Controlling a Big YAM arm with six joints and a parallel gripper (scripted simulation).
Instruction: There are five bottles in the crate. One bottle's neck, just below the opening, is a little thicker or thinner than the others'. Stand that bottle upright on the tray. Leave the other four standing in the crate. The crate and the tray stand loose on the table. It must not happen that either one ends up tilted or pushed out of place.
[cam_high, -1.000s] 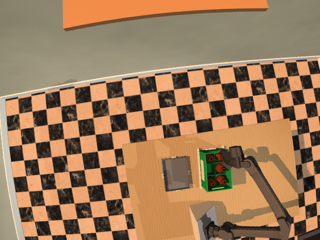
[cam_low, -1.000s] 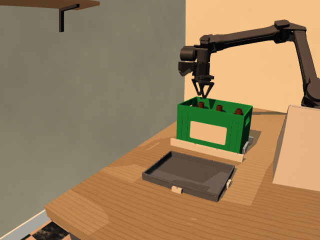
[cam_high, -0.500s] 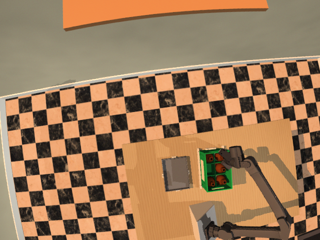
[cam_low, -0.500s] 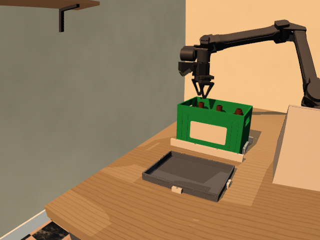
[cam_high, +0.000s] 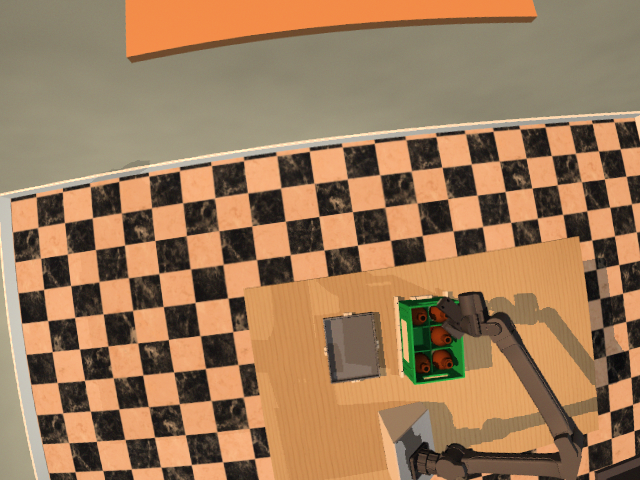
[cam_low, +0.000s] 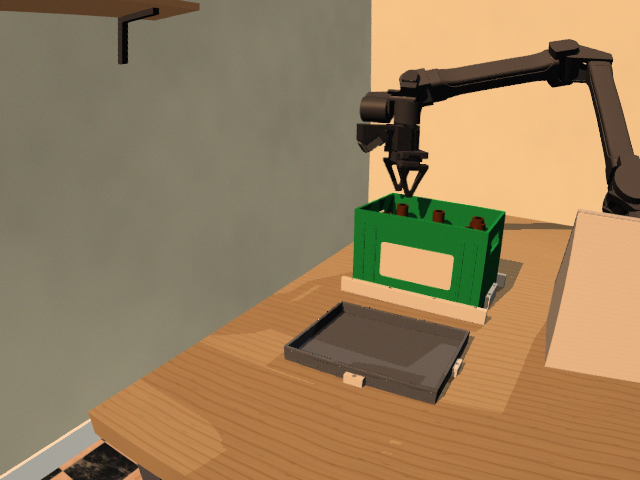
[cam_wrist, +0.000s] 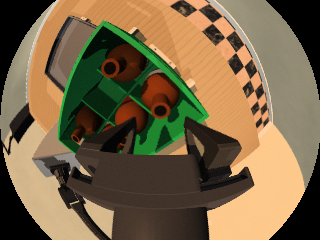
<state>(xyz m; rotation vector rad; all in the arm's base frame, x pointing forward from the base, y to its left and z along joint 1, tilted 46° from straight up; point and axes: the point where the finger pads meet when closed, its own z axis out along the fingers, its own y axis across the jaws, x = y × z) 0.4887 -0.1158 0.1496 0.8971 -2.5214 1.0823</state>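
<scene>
My hand is 11 cm above the green crate, 8 cm past it and 5 cm to the right of it. Round my hand: dark grey tray (34 cm to the left, 18 cm below, 8 cm behind).
</scene>
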